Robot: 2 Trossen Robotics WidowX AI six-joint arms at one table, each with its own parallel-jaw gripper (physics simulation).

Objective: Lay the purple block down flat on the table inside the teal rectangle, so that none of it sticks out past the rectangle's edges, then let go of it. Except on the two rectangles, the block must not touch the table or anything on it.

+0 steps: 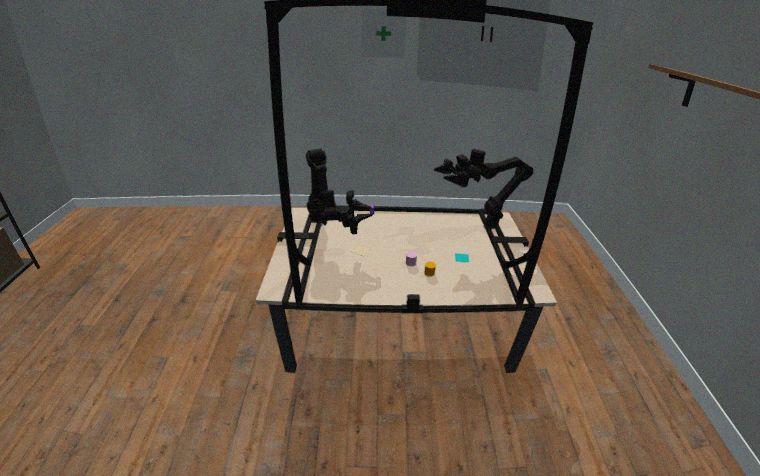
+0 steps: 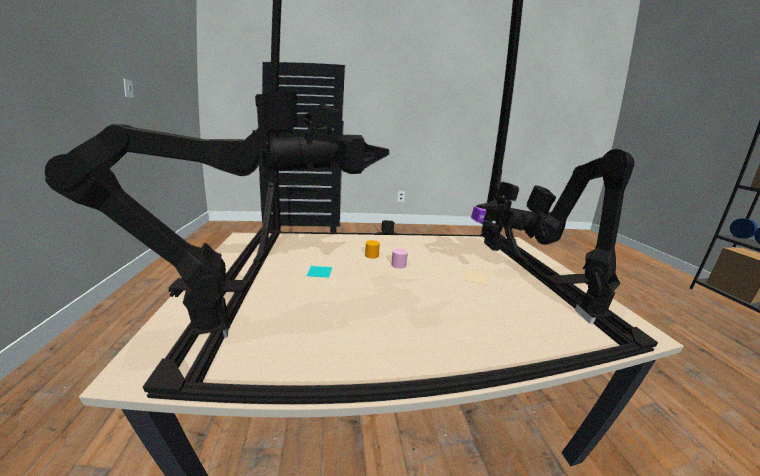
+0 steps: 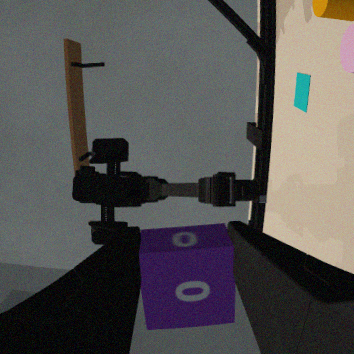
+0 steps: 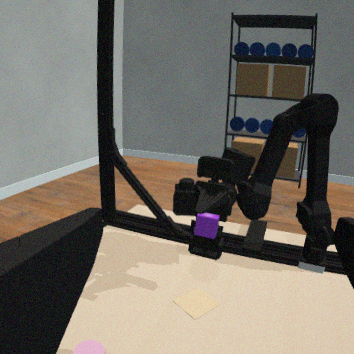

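Where they show: left gripper, fingertip midpoint: (image 1: 372, 211) (image 2: 474, 212) (image 3: 183, 235) (image 4: 196, 222); right gripper, fingertip midpoint: (image 1: 438, 173) (image 2: 377, 150) (image 3: 90, 192) (image 4: 222, 225); left arm's base, link origin: (image 1: 317, 219) (image 2: 593, 309) (image 4: 312, 257); right arm's base, link origin: (image 1: 491, 225) (image 2: 209, 322) (image 3: 256, 189).
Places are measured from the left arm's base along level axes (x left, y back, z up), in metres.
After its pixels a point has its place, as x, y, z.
Observation:
The purple block (image 1: 371, 208) (image 2: 478, 213) {-0.172, -0.306, 0.186} (image 3: 187, 277) {-0.193, -0.291, 0.179} (image 4: 206, 225) {-0.183, -0.308, 0.183} is a cube marked with a white 0. My left gripper (image 1: 369, 211) {-0.202, -0.303, 0.181} (image 2: 485, 215) {-0.202, -0.303, 0.181} (image 3: 183, 235) {-0.202, -0.303, 0.181} (image 4: 196, 222) {-0.202, -0.303, 0.181} is shut on it and holds it level, above the table's back edge and clear of the surface. The teal rectangle (image 1: 461, 258) {-0.220, -0.711, -0.018} (image 2: 320, 271) {-0.213, -0.712, -0.018} (image 3: 302, 92) {-0.212, -0.706, -0.018} lies flat on the table far across from the block, with nothing on it. My right gripper (image 1: 442, 174) {-0.081, -0.578, 0.325} (image 2: 384, 152) {-0.081, -0.578, 0.325} is open and empty, held high above the table on the teal rectangle's side.
A pale cream rectangle (image 1: 361, 250) {-0.213, -0.258, -0.018} (image 2: 476, 278) {-0.202, -0.258, -0.018} (image 4: 196, 303) {-0.206, -0.260, -0.018} lies on the table (image 2: 378, 331) {0.035, -0.558, -0.019} near the left gripper. A pink cylinder (image 1: 411, 258) {-0.302, -0.483, 0.023} (image 2: 399, 258) {-0.256, -0.486, 0.014} and an orange cylinder (image 1: 430, 268) {-0.362, -0.563, 0.022} (image 2: 371, 248) {-0.319, -0.568, 0.015} stand between the two rectangles. A black frame (image 1: 279, 142) {-0.605, -0.074, 0.619} surrounds the table.

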